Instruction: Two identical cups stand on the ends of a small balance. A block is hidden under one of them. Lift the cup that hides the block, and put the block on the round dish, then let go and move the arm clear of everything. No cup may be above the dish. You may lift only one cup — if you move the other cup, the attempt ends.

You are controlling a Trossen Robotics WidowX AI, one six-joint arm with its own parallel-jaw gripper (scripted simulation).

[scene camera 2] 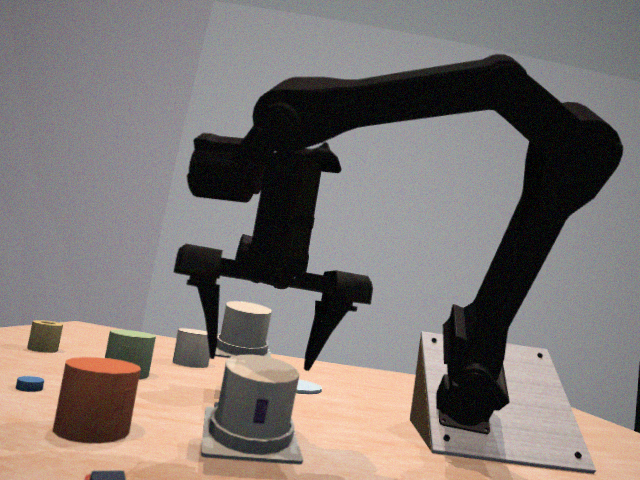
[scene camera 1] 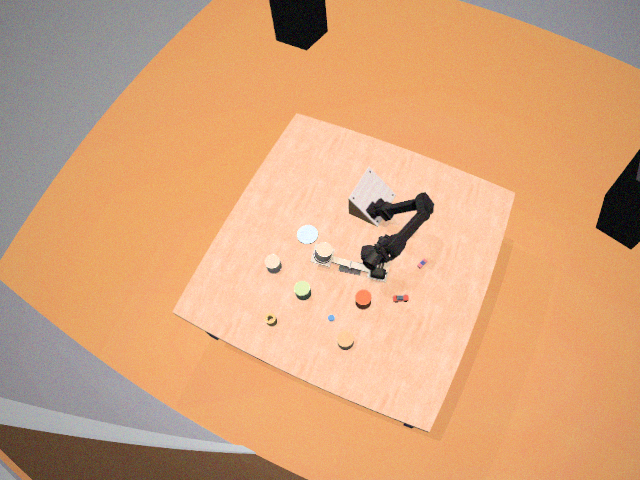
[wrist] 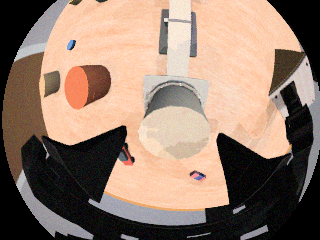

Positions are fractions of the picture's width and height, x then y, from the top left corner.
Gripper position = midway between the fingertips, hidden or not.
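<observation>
The gripper (scene camera 2: 0.41,0.76), (wrist: 0.54,0.56) is open and holds nothing. A red-orange cylinder (scene camera 2: 0.15,0.84), (wrist: 0.26,0.35) is visible as well.
</observation>
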